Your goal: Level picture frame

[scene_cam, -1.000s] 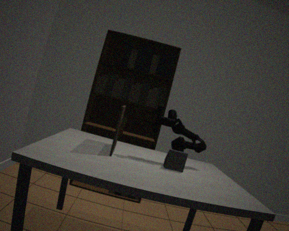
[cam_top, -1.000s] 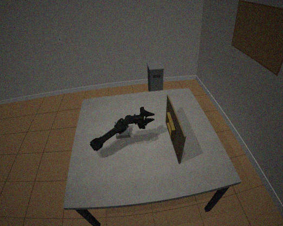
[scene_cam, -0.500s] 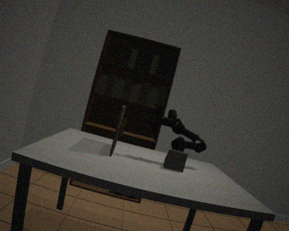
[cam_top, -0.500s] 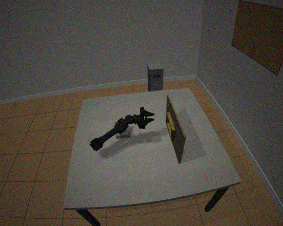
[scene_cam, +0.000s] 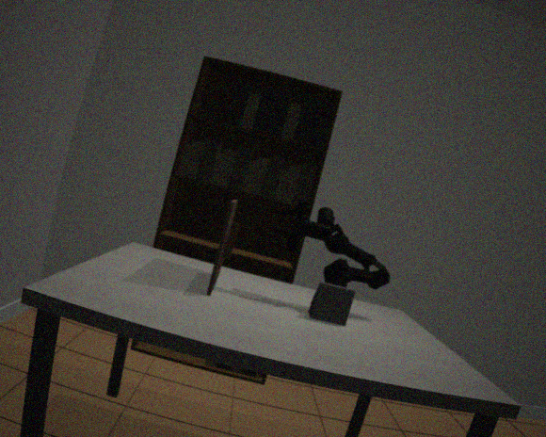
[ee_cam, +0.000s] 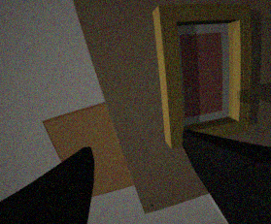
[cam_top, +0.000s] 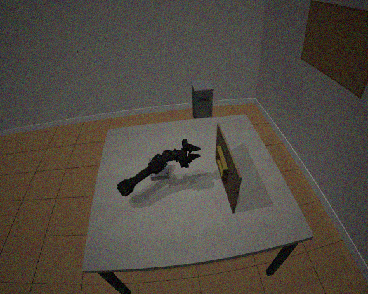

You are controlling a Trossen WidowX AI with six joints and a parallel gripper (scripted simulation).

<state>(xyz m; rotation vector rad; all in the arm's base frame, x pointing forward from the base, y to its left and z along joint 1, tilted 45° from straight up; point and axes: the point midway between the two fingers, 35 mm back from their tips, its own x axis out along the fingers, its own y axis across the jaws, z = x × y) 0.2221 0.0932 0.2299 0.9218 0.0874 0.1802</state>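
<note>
Now: the picture frame 14 cm ahead of my gripper tip, 11 cm below it and 2 cm to the left of it. The rest, counted from my gripper tip: brown wall panel 15 cm ahead, 13 cm below.
</note>
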